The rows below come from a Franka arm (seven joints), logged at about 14 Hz.
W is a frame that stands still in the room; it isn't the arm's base.
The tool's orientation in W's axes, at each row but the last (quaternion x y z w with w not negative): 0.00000, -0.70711, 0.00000, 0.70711; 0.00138, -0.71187, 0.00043, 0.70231; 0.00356, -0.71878, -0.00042, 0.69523; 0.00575, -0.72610, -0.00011, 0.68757; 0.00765, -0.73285, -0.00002, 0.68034; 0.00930, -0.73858, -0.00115, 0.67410; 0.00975, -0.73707, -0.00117, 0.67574; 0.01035, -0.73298, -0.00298, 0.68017; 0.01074, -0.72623, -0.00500, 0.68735
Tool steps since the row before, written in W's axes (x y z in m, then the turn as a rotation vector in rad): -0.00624, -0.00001, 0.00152, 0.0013, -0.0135, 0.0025; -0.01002, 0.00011, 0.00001, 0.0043, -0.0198, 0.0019; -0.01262, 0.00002, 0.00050, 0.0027, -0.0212, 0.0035; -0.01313, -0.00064, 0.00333, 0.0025, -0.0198, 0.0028; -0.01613, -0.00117, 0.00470, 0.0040, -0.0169, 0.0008; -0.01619, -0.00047, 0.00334, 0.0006, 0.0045, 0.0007; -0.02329, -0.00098, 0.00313, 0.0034, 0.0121, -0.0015; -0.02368, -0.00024, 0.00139, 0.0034, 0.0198, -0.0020; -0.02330, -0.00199, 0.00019, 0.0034, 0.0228, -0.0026
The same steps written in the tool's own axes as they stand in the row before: 0.00152, -0.00001, 0.00624, 0.0025, -0.0135, -0.0013; 0.00015, 0.00014, 0.01002, 0.0019, -0.0198, -0.0043; 0.00092, 0.00008, 0.01260, 0.0035, -0.0212, -0.0027; 0.00405, -0.00051, 0.01293, 0.0028, -0.0198, -0.0025; 0.00590, -0.00094, 0.01575, 0.0007, -0.0169, -0.0039; 0.00481, -0.00023, 0.01582, 0.0006, 0.0045, -0.0007; 0.00515, -0.00064, 0.02294, -0.0020, 0.0120, -0.0034; 0.00316, 0.00005, 0.02351, -0.0026, 0.0197, -0.0034; 0.00151, -0.00178, 0.02327, -0.0033, 0.0227, -0.0034
